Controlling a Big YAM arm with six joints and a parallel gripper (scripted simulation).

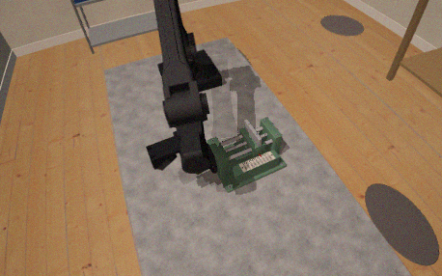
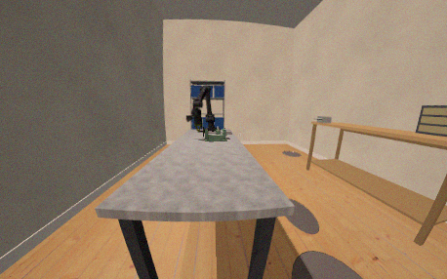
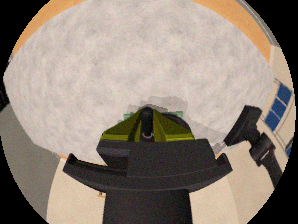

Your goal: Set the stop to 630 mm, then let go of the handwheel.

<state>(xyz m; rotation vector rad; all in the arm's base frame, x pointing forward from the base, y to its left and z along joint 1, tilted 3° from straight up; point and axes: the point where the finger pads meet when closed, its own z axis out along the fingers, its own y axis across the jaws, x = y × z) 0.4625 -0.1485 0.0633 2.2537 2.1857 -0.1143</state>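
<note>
Right now the black handwheel is 10 mm behind my hand, 30 mm to the left of it and 10 mm below it. From my hand the other things lie so: grey stop block (20 mm behind, 180 mm to the left).
</note>
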